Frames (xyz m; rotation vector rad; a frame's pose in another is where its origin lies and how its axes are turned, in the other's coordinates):
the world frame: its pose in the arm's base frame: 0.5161 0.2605 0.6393 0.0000 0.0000 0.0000
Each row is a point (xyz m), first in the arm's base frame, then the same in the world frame.
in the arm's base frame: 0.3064 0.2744 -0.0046
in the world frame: -0.2097 0.0139 -0.6439
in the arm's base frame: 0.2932 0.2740 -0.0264
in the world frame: -0.2229 0.0135 -0.6657
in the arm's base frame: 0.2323 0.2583 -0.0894
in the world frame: -0.2838 -0.0022 -0.7287
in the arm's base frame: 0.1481 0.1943 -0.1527
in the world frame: -0.3680 -0.0662 -0.7920
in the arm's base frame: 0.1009 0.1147 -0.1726
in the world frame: -0.4152 -0.1458 -0.8119
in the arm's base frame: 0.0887 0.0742 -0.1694
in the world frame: -0.4274 -0.1863 -0.8087
